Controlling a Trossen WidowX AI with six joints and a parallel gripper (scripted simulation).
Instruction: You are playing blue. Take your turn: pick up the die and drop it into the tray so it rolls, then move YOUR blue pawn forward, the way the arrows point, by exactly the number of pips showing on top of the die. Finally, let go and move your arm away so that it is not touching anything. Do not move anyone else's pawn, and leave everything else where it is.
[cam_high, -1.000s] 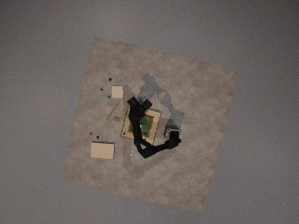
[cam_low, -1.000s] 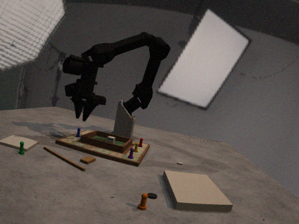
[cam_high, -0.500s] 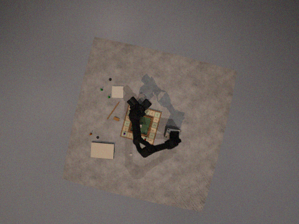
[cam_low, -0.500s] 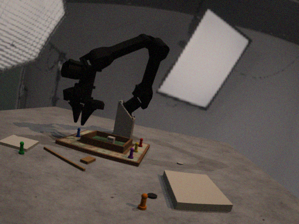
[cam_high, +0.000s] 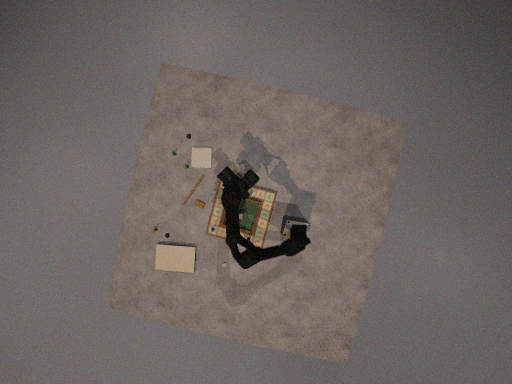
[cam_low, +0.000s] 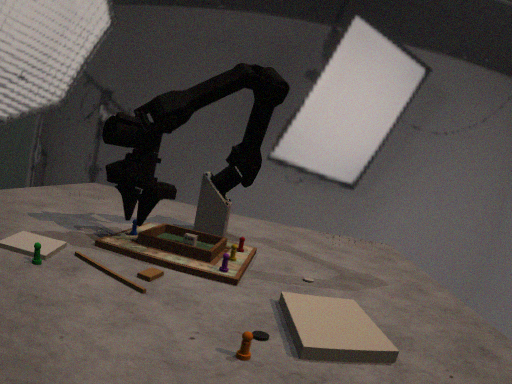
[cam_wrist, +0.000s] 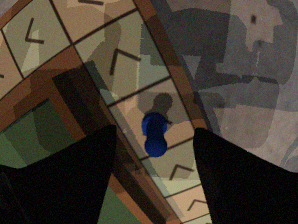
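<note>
Right now my gripper tip is 10 mm above the blue pawn. From my gripper tip the other things lie so: grey die (130 mm to the left, 10 mm below); yellow pawn (40 mm ahead, 220 mm to the left, 10 mm below); wooden block (200 mm ahead, 90 mm to the left, 30 mm below).
</note>
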